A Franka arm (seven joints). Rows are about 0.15 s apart.
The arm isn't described. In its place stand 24 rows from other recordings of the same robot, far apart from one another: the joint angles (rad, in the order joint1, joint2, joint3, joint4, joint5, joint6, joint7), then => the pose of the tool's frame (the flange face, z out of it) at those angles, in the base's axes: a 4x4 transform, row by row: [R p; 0 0 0 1], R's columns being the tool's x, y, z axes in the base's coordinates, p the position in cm.
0.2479 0.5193 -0.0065 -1.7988 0.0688 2.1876 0.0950 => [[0.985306, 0.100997, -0.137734, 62.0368], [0.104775, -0.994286, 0.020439, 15.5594], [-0.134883, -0.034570, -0.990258, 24.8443], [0, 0, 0, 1]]
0.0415 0.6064 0.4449 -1.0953 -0.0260 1.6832 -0.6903 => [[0.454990, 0.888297, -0.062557, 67.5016], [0.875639, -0.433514, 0.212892, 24.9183], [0.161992, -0.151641, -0.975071, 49.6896], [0, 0, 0, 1]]
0.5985 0.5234 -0.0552 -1.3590 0.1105 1.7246 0.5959 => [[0.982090, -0.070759, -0.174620, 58.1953], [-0.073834, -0.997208, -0.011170, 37.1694], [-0.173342, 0.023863, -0.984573, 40.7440], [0, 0, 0, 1]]
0.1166 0.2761 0.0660 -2.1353 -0.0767 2.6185 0.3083 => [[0.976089, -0.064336, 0.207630, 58.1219], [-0.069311, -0.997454, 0.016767, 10.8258], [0.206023, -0.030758, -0.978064, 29.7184], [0, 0, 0, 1]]
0.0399 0.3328 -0.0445 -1.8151 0.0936 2.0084 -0.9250 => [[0.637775, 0.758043, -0.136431, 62.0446], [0.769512, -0.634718, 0.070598, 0.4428], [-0.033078, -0.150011, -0.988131, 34.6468], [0, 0, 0, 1]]
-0.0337 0.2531 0.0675 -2.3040 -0.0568 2.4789 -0.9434 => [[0.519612, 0.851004, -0.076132, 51.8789], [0.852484, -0.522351, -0.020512, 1.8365], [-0.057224, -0.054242, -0.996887, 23.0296], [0, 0, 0, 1]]
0.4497 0.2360 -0.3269 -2.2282 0.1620 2.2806 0.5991 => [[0.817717, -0.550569, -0.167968, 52.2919], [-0.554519, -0.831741, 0.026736, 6.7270], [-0.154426, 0.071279, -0.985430, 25.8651], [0, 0, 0, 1]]
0.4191 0.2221 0.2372 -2.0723 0.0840 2.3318 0.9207 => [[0.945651, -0.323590, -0.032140, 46.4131], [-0.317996, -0.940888, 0.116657, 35.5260], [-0.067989, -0.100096, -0.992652, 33.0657], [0, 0, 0, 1]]
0.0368 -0.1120 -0.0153 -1.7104 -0.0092 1.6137 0.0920 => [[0.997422, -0.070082, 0.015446, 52.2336], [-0.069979, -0.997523, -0.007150, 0.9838], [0.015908, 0.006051, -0.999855, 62.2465], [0, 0, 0, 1]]
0.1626 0.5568 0.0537 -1.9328 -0.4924 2.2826 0.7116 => [[0.990102, -0.125910, -0.062003, 59.0474], [-0.139739, -0.925505, -0.352013, 11.7761], [-0.013063, 0.357193, -0.933939, 18.1525], [0, 0, 0, 1]]
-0.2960 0.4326 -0.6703 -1.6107 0.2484 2.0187 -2.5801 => [[0.002786, 0.999926, 0.011861, 43.5956], [0.996755, -0.001823, -0.080475, -50.6195], [-0.080447, 0.012046, -0.996686, 42.6496], [0, 0, 0, 1]]
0.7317 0.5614 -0.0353 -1.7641 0.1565 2.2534 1.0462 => [[0.894245, -0.432315, -0.115889, 49.8278], [-0.431180, -0.901547, 0.035995, 42.4592], [-0.120040, 0.017781, -0.992610, 24.0911], [0, 0, 0, 1]]
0.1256 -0.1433 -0.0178 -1.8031 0.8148 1.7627 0.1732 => [[0.985277, -0.162811, 0.052179, 51.7426], [-0.149393, -0.671457, 0.725829, 11.9904], [-0.083137, -0.722937, -0.685893, 63.5940], [0, 0, 0, 1]]
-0.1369 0.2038 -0.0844 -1.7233 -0.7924 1.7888 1.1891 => [[0.449117, -0.873230, -0.189111, 58.7119], [-0.699454, -0.211929, -0.682532, -19.0853], [0.555929, 0.438811, -0.705965, 47.6328], [0, 0, 0, 1]]
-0.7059 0.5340 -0.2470 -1.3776 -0.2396 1.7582 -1.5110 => [[0.733939, 0.576901, -0.358496, 40.9872], [0.580804, -0.806700, -0.109098, -55.7566], [-0.352138, -0.128145, -0.927134, 40.6960], [0, 0, 0, 1]]
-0.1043 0.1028 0.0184 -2.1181 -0.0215 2.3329 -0.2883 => [[0.971042, 0.211926, 0.110296, 56.7366], [0.215688, -0.976186, -0.023235, -4.9352], [0.102746, 0.046352, -0.993627, 37.5632], [0, 0, 0, 1]]
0.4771 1.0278 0.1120 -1.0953 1.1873 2.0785 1.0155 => [[0.268516, -0.935992, -0.227635, 64.4218], [-0.391363, -0.321935, 0.862086, 44.9728], [-0.880190, -0.142396, -0.452757, 21.7853], [0, 0, 0, 1]]
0.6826 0.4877 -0.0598 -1.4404 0.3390 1.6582 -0.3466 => [[0.593210, 0.710297, -0.378920, 51.9271], [0.789635, -0.605031, 0.102047, 42.1271], [-0.156775, -0.359744, -0.919786, 39.4717], [0, 0, 0, 1]]
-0.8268 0.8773 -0.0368 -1.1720 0.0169 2.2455 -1.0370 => [[0.978569, 0.168812, 0.117923, 51.5022], [0.186178, -0.969990, -0.156386, -58.8179], [0.087984, 0.174989, -0.980631, 28.0453], [0, 0, 0, 1]]
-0.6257 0.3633 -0.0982 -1.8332 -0.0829 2.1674 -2.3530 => [[-0.113748, 0.989664, -0.087325, 47.5473], [0.992218, 0.108679, -0.060771, -41.9255], [-0.050653, -0.093558, -0.994324, 33.2753], [0, 0, 0, 1]]
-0.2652 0.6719 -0.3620 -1.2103 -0.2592 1.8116 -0.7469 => [[0.917980, 0.295418, -0.264654, 61.9392], [0.185157, -0.909276, -0.372737, -38.8763], [-0.350757, 0.293163, -0.889396, 40.6198], [0, 0, 0, 1]]
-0.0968 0.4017 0.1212 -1.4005 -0.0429 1.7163 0.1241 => [[0.991624, -0.098947, -0.083015, 67.0403], [-0.099004, -0.995081, 0.003448, -0.0591], [-0.082948, 0.004799, -0.996542, 47.1179], [0, 0, 0, 1]]
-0.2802 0.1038 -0.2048 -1.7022 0.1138 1.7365 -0.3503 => [[0.987453, -0.157112, -0.015887, 52.6708], [-0.154411, -0.981724, 0.111246, -26.0756], [-0.033075, -0.107397, -0.993666, 51.8219], [0, 0, 0, 1]]
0.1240 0.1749 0.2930 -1.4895 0.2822 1.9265 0.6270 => [[0.959312, -0.253922, 0.123464, 58.1425], [-0.282193, -0.876712, 0.389542, 26.0965], [0.009329, -0.408533, -0.912696, 60.3571], [0, 0, 0, 1]]
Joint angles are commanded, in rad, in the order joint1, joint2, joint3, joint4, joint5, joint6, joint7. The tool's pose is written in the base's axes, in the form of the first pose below.
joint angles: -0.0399, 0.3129, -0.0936, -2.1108, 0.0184, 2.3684, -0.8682
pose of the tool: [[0.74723, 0.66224, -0.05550, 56.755], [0.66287, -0.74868, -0.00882, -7.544], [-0.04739, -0.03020, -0.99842, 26.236], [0, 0, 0, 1]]
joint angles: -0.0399, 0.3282, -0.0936, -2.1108, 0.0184, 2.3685, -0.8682
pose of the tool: [[0.74643, 0.66171, -0.07066, 56.642], [0.66291, -0.74866, -0.00822, -7.540], [-0.05834, -0.04070, -0.99747, 25.366], [0, 0, 0, 1]]
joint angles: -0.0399, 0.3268, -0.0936, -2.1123, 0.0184, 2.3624, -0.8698
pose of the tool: [[0.74510, 0.66252, -0.07676, 56.532], [0.66405, -0.74766, -0.00721, -7.526], [-0.06217, -0.04560, -0.99702, 25.338], [0, 0, 0, 1]]
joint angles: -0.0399, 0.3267, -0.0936, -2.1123, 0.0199, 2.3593, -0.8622
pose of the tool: [[0.75073, 0.65580, -0.07957, 56.498], [0.65753, -0.75340, -0.00572, -7.520], [-0.06370, -0.04803, -0.99681, 25.319], [0, 0, 0, 1]]
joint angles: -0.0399, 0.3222, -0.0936, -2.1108, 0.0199, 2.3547, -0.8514
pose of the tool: [[0.75788, 0.64770, -0.07815, 56.534], [0.64935, -0.76047, -0.00543, -7.520], [-0.06295, -0.04663, -0.99693, 25.596], [0, 0, 0, 1]]
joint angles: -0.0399, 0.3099, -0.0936, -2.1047, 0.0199, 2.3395, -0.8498
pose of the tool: [[0.75916, 0.64659, -0.07486, 56.664], [0.64814, -0.76151, -0.00453, -7.521], [-0.05993, -0.04508, -0.99718, 26.415], [0, 0, 0, 1]]
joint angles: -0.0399, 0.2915, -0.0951, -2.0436, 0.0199, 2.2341, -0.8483
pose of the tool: [[0.75919, 0.64312, -0.10013, 57.589], [0.64649, -0.76292, 0.00162, -7.643], [-0.07535, -0.06596, -0.99497, 29.117], [0, 0, 0, 1]]
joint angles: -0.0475, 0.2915, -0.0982, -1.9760, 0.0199, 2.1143, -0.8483
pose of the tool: [[0.76101, 0.63087, -0.15120, 58.212], [0.63942, -0.76878, 0.01062, -8.269], [-0.10954, -0.10476, -0.98845, 31.042], [0, 0, 0, 1]]
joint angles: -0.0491, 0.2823, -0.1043, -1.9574, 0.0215, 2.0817, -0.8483
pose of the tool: [[0.76582, 0.62397, -0.15552, 58.331], [0.63323, -0.77385, 0.01338, -8.699], [-0.11200, -0.10873, -0.98774, 32.143], [0, 0, 0, 1]]
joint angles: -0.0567, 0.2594, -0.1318, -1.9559, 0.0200, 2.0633, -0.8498
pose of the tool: [[0.78626, 0.59952, -0.14954, 57.838], [0.60772, -0.79406, 0.01187, -10.659], [-0.11163, -0.10021, -0.98868, 33.466], [0, 0, 0, 1]]
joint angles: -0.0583, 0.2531, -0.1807, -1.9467, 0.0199, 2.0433, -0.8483
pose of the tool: [[0.81529, 0.55822, -0.15393, 57.267], [0.56610, -0.82429, 0.00907, -13.458], [-0.12182, -0.09453, -0.98804, 34.193], [0, 0, 0, 1]]
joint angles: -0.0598, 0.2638, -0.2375, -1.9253, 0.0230, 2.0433, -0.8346
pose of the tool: [[0.85432, 0.49943, -0.14390, 57.012], [0.50478, -0.86325, 0.00079, -16.754], [-0.12383, -0.07331, -0.98959, 34.666], [0, 0, 0, 1]]
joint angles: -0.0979, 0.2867, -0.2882, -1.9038, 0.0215, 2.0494, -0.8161
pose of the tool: [[0.90154, 0.40851, -0.14262, 56.003], [0.41152, -0.91136, -0.00906, -21.808], [-0.13368, -0.05052, -0.98974, 34.522], [0, 0, 0, 1]]
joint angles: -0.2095, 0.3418, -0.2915, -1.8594, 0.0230, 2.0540, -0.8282
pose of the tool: [[0.93649, 0.31558, -0.15296, 54.366], [0.31869, -0.94785, -0.00437, -28.512], [-0.14636, -0.04465, -0.98822, 33.271], [0, 0, 0, 1]]
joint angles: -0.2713, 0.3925, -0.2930, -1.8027, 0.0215, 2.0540, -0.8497
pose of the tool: [[0.94693, 0.28194, -0.15438, 53.883], [0.28343, -0.95891, -0.01270, -32.471], [-0.15161, -0.03173, -0.98793, 32.699], [0, 0, 0, 1]]
